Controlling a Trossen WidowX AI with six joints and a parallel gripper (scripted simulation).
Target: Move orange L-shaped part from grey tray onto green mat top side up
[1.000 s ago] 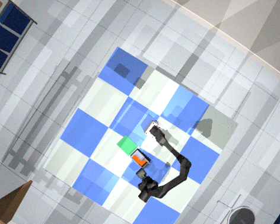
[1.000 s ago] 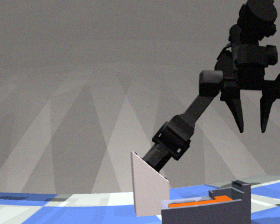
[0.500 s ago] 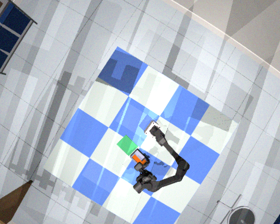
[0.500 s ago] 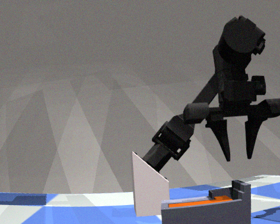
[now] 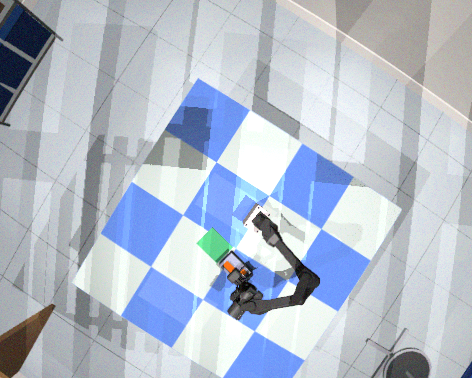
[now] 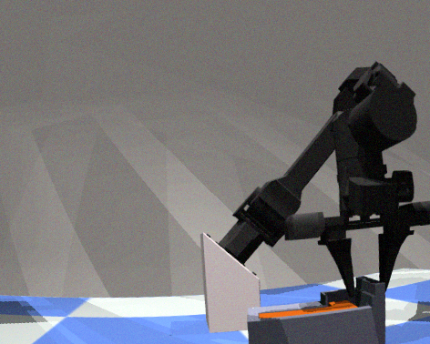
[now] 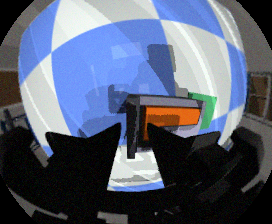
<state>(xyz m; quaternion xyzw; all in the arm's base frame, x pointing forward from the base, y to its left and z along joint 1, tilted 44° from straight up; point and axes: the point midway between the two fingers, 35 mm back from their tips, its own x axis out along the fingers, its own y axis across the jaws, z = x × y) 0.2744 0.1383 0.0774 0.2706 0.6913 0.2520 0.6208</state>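
Right now the orange L-shaped part is 1 cm behind my gripper tip, 6 cm to the right of it and 2 cm below it. From my gripper tip the other things lie so: green mat: 2 cm behind, 22 cm to the right, 9 cm below.
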